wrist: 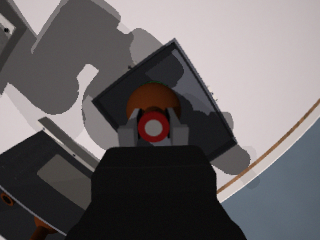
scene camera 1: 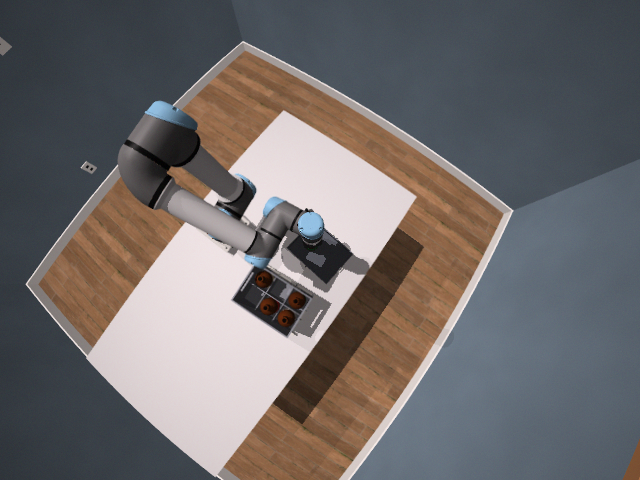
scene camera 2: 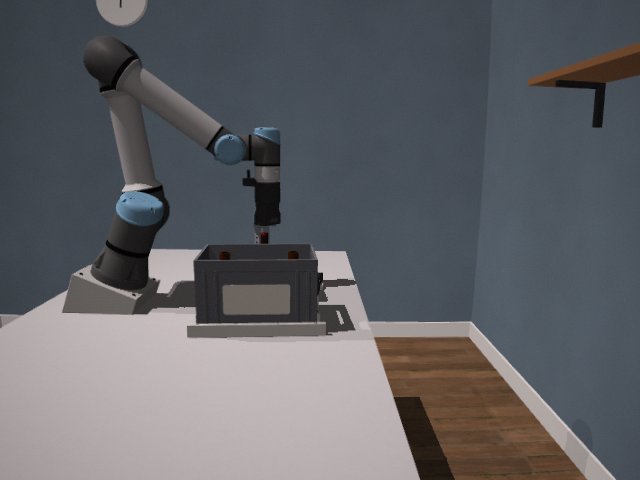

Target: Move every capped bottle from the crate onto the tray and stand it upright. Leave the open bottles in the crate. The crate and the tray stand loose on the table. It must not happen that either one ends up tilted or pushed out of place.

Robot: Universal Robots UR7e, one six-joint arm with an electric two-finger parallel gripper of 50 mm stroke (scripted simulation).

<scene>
In view: my gripper (scene camera 2: 262, 244), a tray (scene camera 1: 325, 261) and a crate (scene camera 2: 273, 289).
The tray also shows in the wrist view (wrist: 208, 129). My gripper shows as well in the wrist view (wrist: 153, 117).
</scene>
